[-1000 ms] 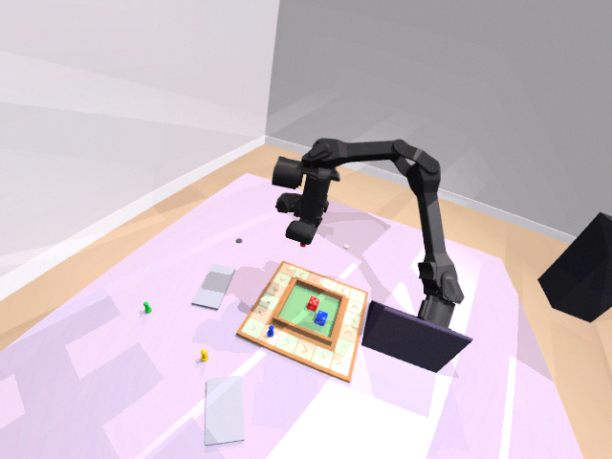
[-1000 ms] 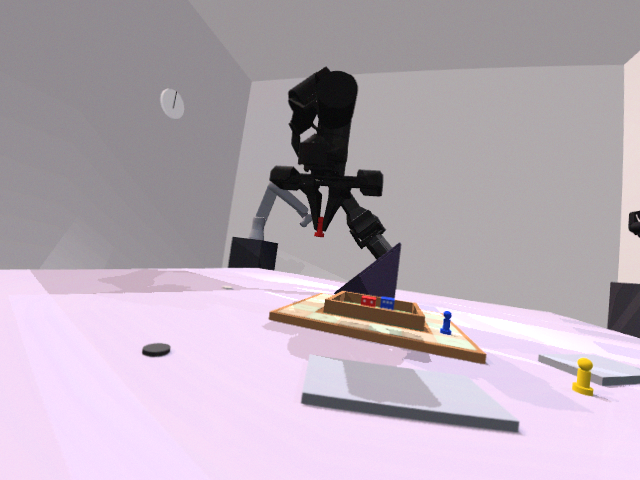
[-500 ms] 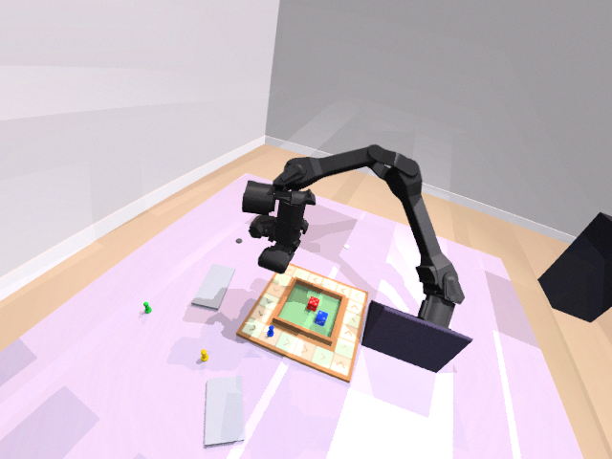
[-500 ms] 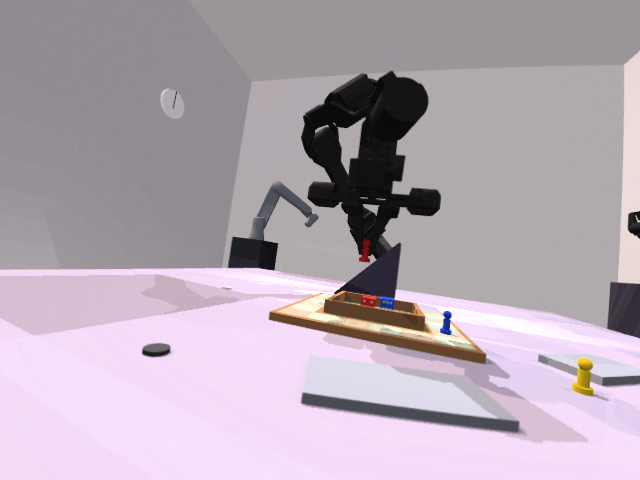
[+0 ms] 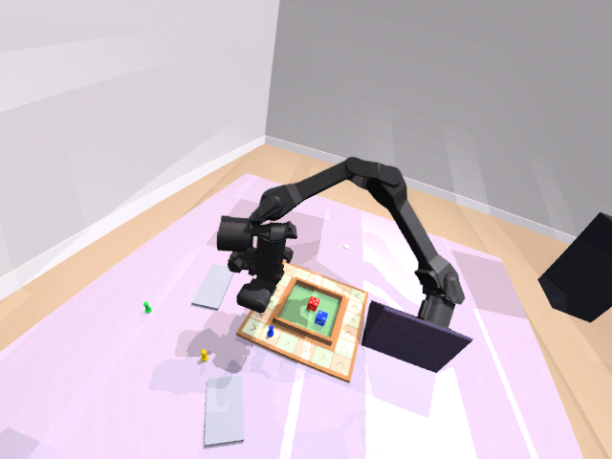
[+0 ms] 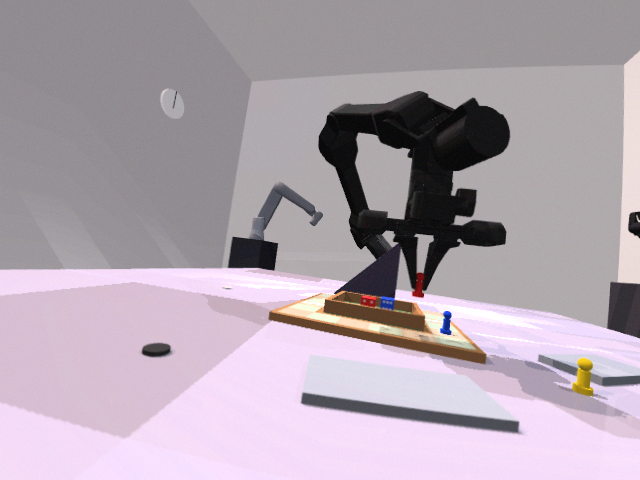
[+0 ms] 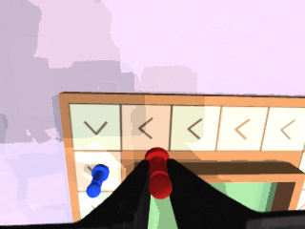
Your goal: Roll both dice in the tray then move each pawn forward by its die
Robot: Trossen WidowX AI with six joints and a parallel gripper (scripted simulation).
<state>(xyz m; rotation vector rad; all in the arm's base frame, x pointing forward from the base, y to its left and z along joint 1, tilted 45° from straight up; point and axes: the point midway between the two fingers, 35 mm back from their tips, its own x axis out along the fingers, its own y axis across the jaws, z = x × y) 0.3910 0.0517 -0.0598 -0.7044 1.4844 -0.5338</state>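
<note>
My gripper tip is 50 mm to the right of the blue pawn, 50 mm above it and 40 mm past it. The rest, counted from my gripper tip: yellow pawn: 170 mm to the left, 60 mm below, 60 mm ahead; then green tray: 110 mm behind, 70 mm to the right, 70 mm below; then red pawn: 10 mm above.
</note>
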